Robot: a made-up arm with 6 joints. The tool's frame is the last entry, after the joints.
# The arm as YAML. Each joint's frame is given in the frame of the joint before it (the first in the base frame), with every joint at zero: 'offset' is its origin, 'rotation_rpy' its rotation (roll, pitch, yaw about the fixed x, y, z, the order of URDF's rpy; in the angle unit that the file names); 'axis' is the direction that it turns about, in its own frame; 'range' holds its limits. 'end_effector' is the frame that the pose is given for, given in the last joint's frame.
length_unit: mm
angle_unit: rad
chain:
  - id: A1
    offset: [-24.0, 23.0, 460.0]
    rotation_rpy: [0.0, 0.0, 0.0]
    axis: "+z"
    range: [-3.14, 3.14]
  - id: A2
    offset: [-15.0, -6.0, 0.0]
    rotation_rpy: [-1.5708, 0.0, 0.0]
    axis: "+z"
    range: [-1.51, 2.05]
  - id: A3
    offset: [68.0, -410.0, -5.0]
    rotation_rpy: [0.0, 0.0, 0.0]
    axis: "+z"
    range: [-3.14, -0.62]
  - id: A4
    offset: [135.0, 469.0, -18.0]
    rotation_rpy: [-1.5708, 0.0, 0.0]
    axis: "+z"
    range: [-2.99, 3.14]
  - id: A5
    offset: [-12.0, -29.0, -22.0]
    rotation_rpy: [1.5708, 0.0, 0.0]
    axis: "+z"
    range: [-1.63, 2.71]
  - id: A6
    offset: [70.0, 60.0, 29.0]
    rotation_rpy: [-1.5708, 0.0, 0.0]
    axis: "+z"
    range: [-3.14, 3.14]
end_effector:
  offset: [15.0, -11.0, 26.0]
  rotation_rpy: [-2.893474, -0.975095, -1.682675]
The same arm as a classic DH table. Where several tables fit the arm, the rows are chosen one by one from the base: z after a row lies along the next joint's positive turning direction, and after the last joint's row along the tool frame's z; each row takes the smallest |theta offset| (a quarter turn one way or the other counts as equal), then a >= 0, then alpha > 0; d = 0 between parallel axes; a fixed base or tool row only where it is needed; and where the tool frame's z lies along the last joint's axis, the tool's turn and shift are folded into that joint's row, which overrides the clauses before.
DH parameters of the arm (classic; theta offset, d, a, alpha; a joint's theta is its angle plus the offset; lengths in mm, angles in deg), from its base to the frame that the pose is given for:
base (fixed): -43.78 0 -33.2 0
A1: 43.78 460 -15 -90
A2: -80.58 0 415.6 0
A3: 80.58 -29 135 -90
A4: 0 447 -12 90
A5: 0 58 70 -90
A6: 10.61 94.8 12.7 122.95
tool (fixed): 99.45 16.2 0 0
Joint limits (deg, base to tool): -179.91..179.91 -86.52..117.46 -179.91..-35.52 -171.31..179.91 -93.39..155.27 -179.91..179.91

